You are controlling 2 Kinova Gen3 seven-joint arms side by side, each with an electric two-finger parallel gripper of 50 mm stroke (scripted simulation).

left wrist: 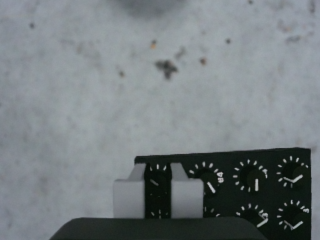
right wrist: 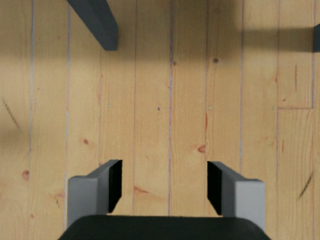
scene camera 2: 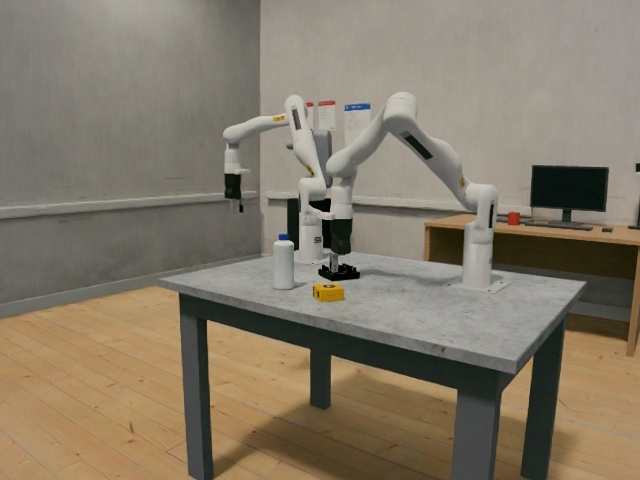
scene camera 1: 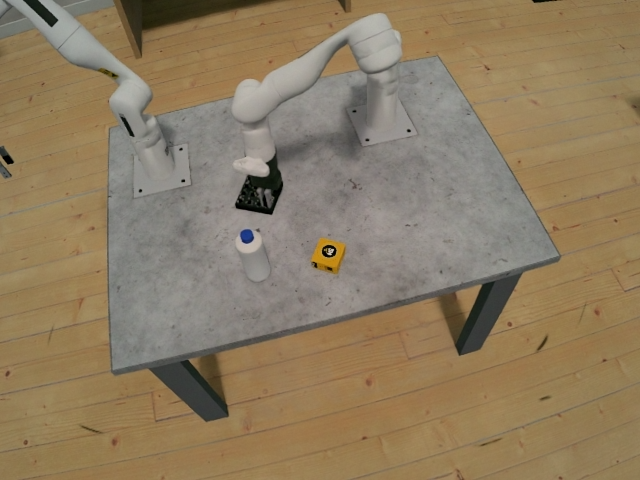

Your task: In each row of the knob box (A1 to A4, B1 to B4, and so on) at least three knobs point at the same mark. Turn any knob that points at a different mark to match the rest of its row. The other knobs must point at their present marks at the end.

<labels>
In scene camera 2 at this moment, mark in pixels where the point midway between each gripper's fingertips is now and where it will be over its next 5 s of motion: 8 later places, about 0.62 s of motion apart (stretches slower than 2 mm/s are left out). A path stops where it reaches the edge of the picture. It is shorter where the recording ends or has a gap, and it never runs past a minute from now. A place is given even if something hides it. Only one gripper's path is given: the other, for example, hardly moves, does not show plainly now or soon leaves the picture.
My left gripper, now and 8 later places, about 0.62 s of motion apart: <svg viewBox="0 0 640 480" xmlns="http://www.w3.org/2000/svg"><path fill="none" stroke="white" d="M333 271L333 261L334 261L336 262L339 263L341 262L338 258L335 255L333 255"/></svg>
</labels>
